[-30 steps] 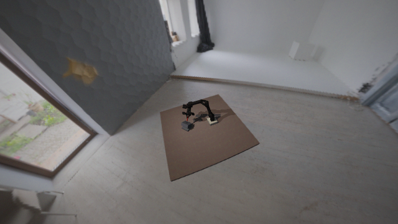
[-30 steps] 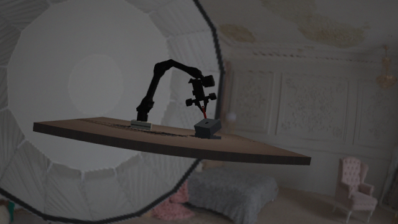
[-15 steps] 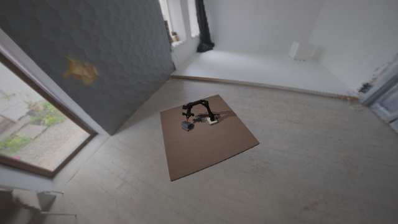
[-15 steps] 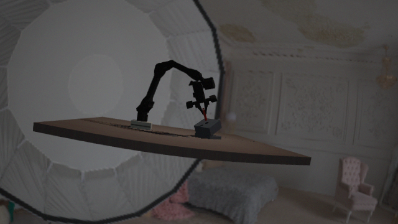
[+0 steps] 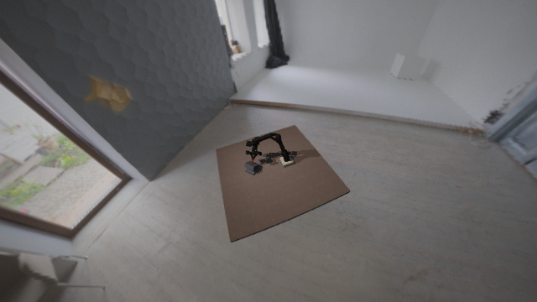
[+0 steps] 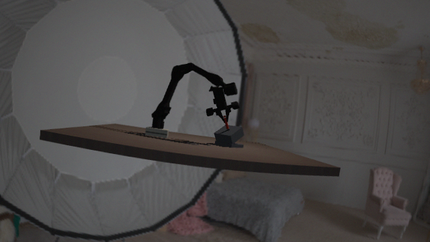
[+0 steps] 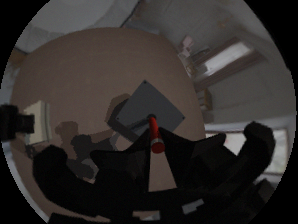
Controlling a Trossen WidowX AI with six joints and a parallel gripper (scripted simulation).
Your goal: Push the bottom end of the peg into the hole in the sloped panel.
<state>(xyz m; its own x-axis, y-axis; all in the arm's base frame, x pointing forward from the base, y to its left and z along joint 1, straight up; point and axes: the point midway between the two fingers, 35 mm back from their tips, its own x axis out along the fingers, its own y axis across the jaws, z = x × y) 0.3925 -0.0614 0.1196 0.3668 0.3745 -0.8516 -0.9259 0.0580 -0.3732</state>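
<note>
My gripper tip is 10 mm to the left of the red peg, 10 mm below it and 10 mm past it. Round my gripper tip: dark sloped panel 70 mm below, 30 mm to the left, 30 mm ahead.
</note>
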